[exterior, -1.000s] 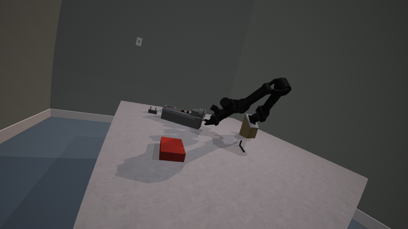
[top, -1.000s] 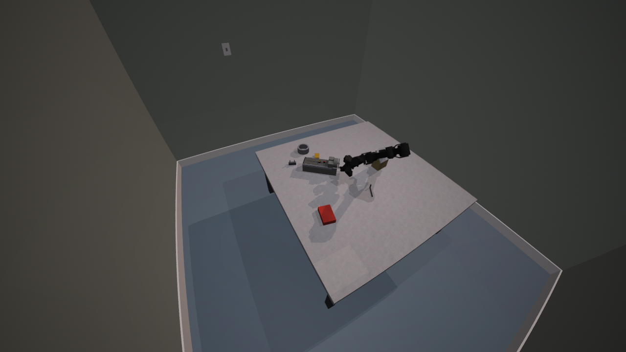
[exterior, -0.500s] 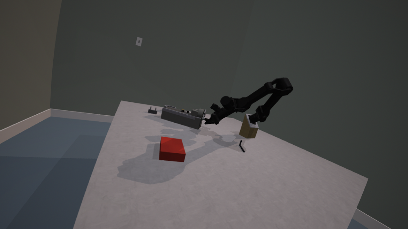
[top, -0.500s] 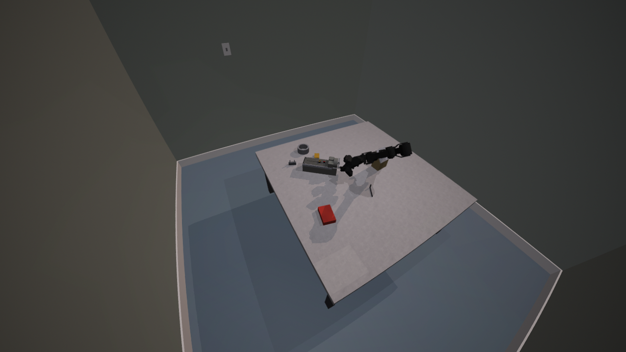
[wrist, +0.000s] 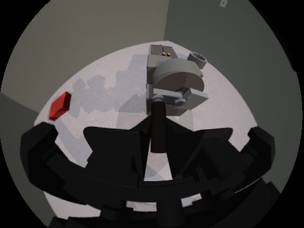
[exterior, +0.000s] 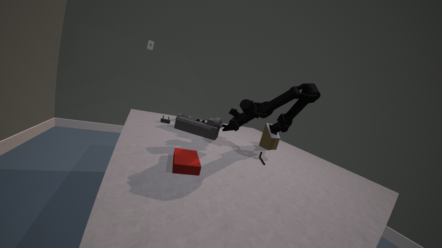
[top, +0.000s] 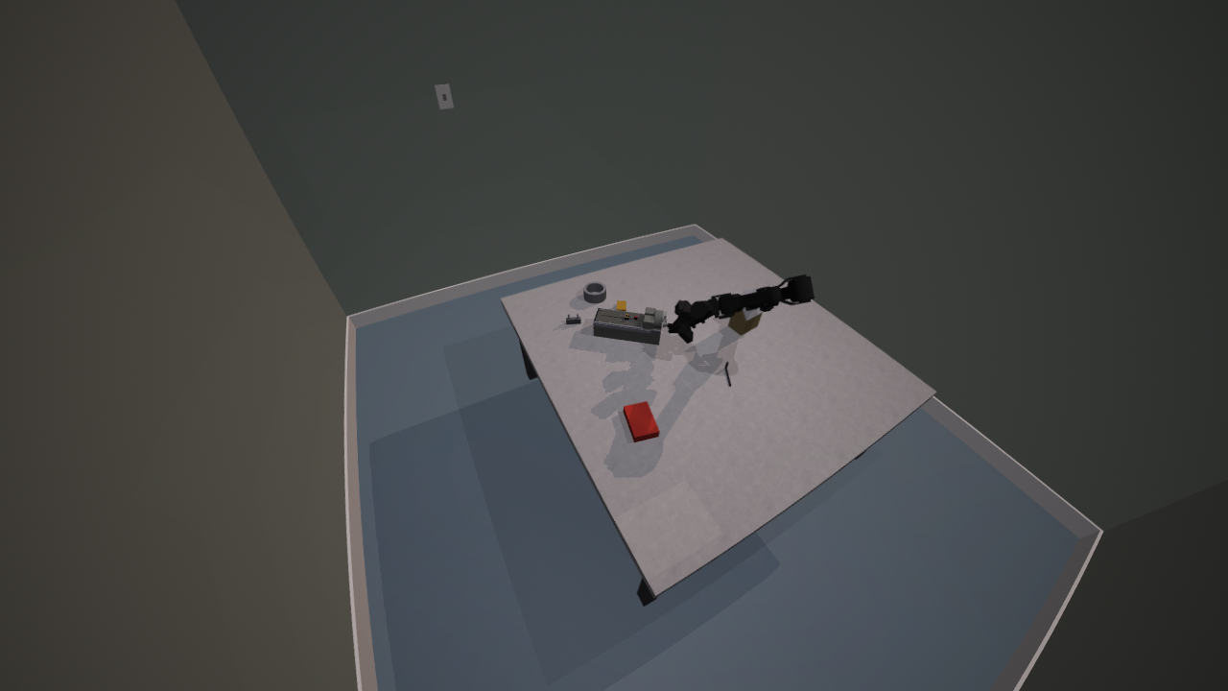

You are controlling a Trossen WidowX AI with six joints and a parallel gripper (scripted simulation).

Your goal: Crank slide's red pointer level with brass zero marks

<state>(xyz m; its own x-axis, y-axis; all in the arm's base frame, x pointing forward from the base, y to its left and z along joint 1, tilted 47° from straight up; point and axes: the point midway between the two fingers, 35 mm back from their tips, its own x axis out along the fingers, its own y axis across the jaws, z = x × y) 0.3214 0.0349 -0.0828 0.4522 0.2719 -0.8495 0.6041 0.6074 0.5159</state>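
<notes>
Now: gripper tip 90 mm short of the red pointer, 100 mm to the left of it and 10 mm below it. From my gripper tip the other things lie so: black crank handle 10 mm behind, 10 mm to the left, 30 mm above; then yellow block 60 mm ahead, 260 mm to the right, 60 mm below; then black bent key 120 mm behind, 230 mm to the left, 60 mm below.
</notes>
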